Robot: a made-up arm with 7 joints. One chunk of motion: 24 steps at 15 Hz.
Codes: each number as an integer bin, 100 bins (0 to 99) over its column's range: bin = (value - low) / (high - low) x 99, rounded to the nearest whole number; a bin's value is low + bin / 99 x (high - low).
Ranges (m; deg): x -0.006..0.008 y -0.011..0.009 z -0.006..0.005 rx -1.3..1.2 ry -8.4..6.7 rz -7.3..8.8
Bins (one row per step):
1: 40 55 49 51 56 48
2: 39 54 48 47 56 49
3: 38 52 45 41 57 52
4: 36 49 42 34 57 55
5: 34 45 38 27 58 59
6: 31 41 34 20 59 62
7: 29 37 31 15 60 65
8: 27 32 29 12 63 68
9: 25 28 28 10 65 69
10: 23 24 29 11 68 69
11: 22 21 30 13 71 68
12: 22 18 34 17 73 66
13: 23 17 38 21 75 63
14: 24 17 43 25 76 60
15: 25 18 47 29 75 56
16: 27 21 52 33 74 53
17: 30 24 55 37 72 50
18: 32 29 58 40 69 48
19: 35 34 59 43 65 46
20: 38 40 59 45 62 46
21: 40 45 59 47 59 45
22: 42 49 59 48 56 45
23: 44 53 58 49 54 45
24: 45 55 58 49 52 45
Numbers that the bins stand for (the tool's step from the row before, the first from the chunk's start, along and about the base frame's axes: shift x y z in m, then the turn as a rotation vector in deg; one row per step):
1: -0.00034 0.00011 -0.00056 -0.012 0.141 0.506
2: -0.00048 -0.00009 -0.00067 -0.113 0.141 0.669
3: -0.00063 -0.00049 -0.00100 -0.265 0.294 1.157
4: -0.00091 -0.00110 -0.00133 -0.441 0.294 1.644
5: -0.00119 -0.00191 -0.00178 -0.618 0.446 2.295
6: -0.00162 -0.00272 -0.00222 -0.795 0.599 2.783
7: -0.00190 -0.00353 -0.00256 -0.921 0.752 3.271
8: -0.00218 -0.00454 -0.00278 -0.997 1.209 3.759
9: -0.00246 -0.00534 -0.00289 -1.047 1.514 3.921
10: -0.00275 -0.00615 -0.00278 -1.022 1.972 3.921
11: -0.00289 -0.00676 -0.00267 -0.972 2.429 3.759
12: -0.00289 -0.00736 -0.00222 -0.871 2.734 3.433
13: -0.00275 -0.00757 -0.00178 -0.770 3.039 2.945
14: -0.00261 -0.00757 -0.00122 -0.669 3.192 2.458
15: -0.00246 -0.00736 -0.00078 -0.568 3.039 1.807
16: -0.00218 -0.00676 -0.00022 -0.467 2.887 1.319
17: -0.00176 -0.00615 0.00011 -0.366 2.582 0.831
18: -0.00147 -0.00514 0.00044 -0.290 2.124 0.506
19: -0.00105 -0.00413 0.00056 -0.214 1.514 0.181
20: -0.00063 -0.00292 0.00056 -0.164 1.057 0.181
21: -0.00034 -0.00191 0.00056 -0.113 0.599 0.018
22: -0.00006 -0.00110 0.00056 -0.088 0.141 0.018
23: 0.00022 -0.00029 0.00044 -0.063 -0.164 0.018
24: 0.00036 0.00011 0.00044 -0.063 -0.469 0.018

